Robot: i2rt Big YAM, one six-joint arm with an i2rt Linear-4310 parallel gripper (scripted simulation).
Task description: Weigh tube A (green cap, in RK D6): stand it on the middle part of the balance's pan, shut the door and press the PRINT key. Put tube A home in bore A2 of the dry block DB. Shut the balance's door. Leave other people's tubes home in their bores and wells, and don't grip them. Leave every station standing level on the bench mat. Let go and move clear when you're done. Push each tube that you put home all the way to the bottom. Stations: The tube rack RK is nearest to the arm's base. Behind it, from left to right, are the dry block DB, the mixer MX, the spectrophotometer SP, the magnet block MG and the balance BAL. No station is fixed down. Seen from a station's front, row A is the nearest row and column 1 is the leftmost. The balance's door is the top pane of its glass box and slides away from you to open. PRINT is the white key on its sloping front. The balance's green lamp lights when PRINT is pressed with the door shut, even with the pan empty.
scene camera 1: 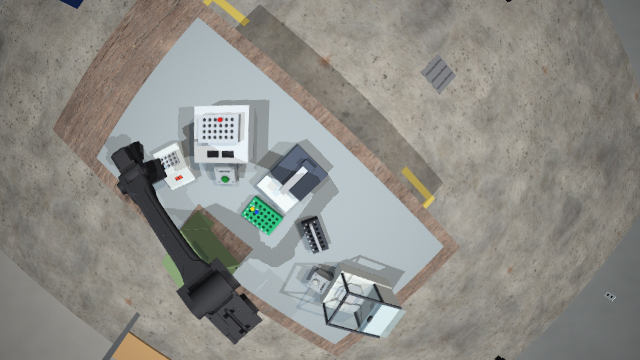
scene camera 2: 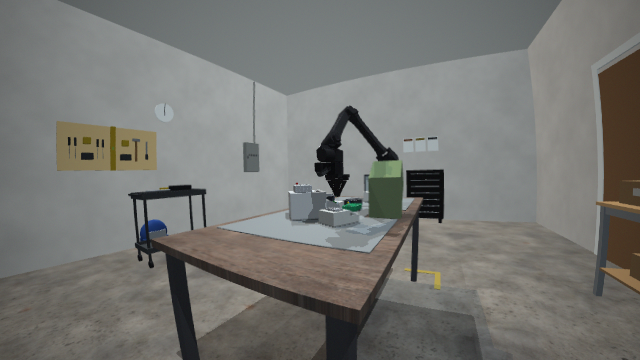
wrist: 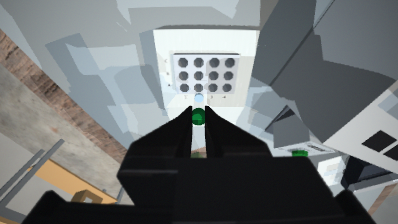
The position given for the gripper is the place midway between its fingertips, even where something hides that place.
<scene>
In view: the gripper [wrist: 198,111], a dry block DB [scene camera 1: 182,172] and a green tube rack [scene camera 1: 272,218].
The dry block DB also shows in the wrist view [wrist: 180,78]. The wrist view does not show the green tube rack, which is hidden by the gripper.
</scene>
